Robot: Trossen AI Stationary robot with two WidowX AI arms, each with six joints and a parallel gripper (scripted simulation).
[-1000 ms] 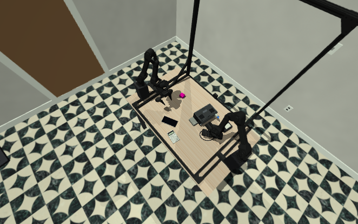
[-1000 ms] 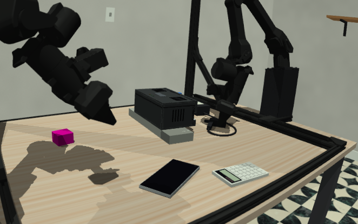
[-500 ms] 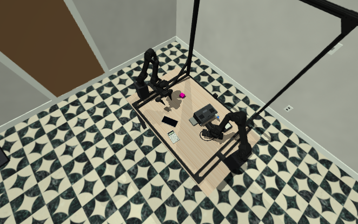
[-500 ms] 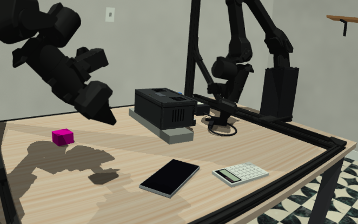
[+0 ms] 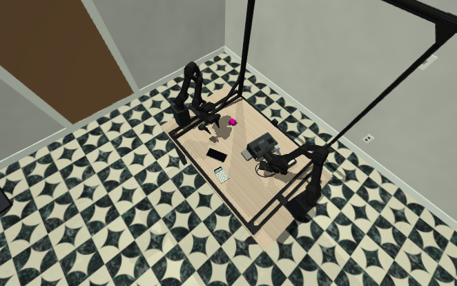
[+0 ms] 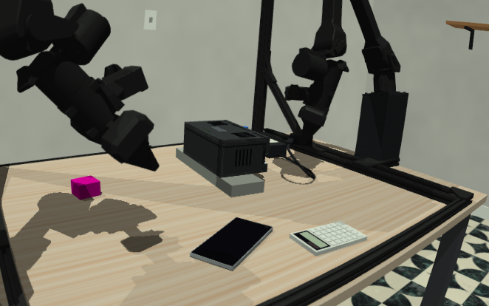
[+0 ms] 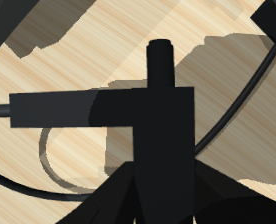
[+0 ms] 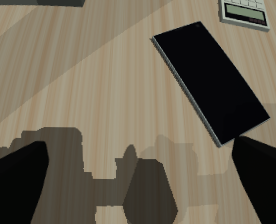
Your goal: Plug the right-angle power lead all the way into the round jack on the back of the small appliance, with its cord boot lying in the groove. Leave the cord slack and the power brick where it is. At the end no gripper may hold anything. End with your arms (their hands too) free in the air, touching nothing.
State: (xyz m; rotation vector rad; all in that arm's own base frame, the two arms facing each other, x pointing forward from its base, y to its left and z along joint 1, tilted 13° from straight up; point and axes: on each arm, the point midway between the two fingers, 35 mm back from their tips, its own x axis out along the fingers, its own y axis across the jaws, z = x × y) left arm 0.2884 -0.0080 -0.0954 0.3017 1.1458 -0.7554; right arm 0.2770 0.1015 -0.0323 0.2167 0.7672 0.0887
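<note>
My left hand is 30 mm above the black right-angle power lead, 20 mm to the left of it and 20 mm past it. Round my left hand: grey base: 180 mm to the right, 130 mm behind, 100 mm below; cube: 490 mm to the right, 180 mm behind, 100 mm below; white calculator: 270 mm to the right, 230 mm ahead, 110 mm below.
</note>
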